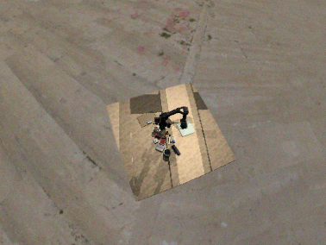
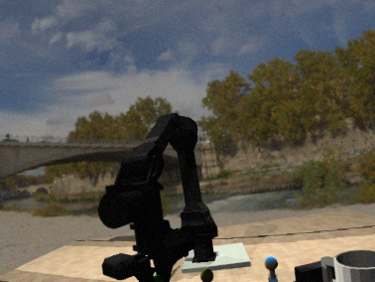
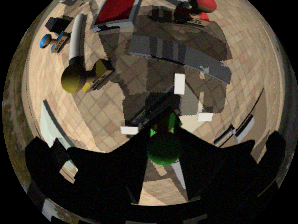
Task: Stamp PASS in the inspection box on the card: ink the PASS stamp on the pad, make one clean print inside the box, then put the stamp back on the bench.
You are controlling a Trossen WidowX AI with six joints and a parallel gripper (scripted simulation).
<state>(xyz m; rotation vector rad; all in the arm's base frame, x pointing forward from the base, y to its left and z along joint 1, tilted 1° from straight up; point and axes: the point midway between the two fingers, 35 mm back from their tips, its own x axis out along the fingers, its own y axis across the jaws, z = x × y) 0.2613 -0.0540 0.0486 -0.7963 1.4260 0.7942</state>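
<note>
My gripper tip is right at the green-topped stamp. From my gripper tip the other things lie so: yellow-knobbed stamp: 90 mm to the left, 30 mm behind, 10 mm below; grey flat bar: 70 mm ahead, 50 mm to the left, 20 mm below; pale sheet: 30 mm below, 10 mm to the right.
</note>
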